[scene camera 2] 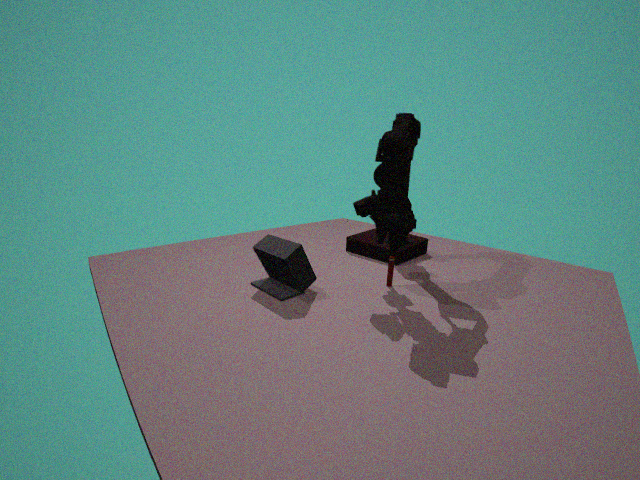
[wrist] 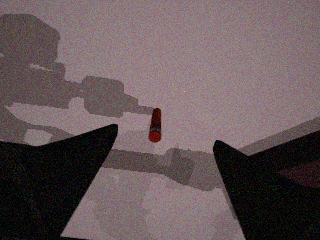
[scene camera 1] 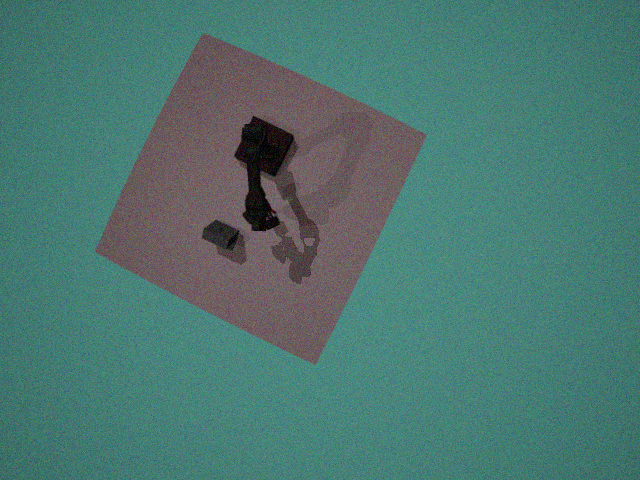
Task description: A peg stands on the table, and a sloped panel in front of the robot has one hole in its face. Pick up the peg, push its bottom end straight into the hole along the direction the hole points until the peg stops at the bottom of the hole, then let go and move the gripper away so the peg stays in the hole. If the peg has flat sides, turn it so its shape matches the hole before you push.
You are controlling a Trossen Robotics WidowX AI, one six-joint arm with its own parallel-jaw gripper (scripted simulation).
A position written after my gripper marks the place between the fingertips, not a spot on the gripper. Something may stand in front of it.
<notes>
My gripper (scene camera 2: 386, 248) is open, with nothing in its grasp. I also see a sloped panel (scene camera 2: 285, 261).
My gripper shows as well in the wrist view (wrist: 166, 136).
</notes>
